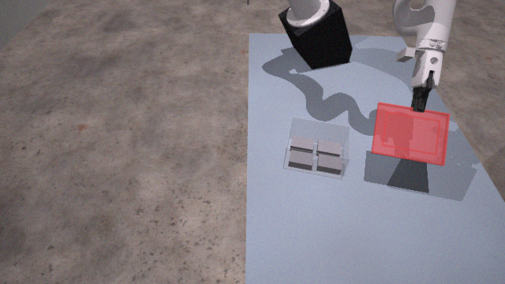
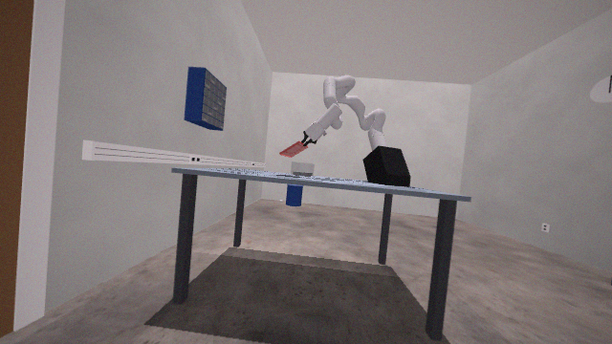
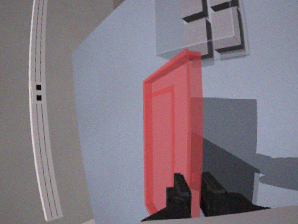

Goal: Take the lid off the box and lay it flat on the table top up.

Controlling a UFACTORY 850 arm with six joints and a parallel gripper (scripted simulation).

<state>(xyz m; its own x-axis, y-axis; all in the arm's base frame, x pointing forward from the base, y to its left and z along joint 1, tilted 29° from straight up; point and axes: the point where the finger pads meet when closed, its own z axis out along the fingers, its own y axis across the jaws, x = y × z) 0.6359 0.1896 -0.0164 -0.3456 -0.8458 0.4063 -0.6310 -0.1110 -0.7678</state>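
My hand is 6 cm short of the red translucent lid, 5 cm above it and 4 cm to the left of it. From my hand the other things lie so: grey box 28 cm to the right, 18 cm below, 2 cm behind.
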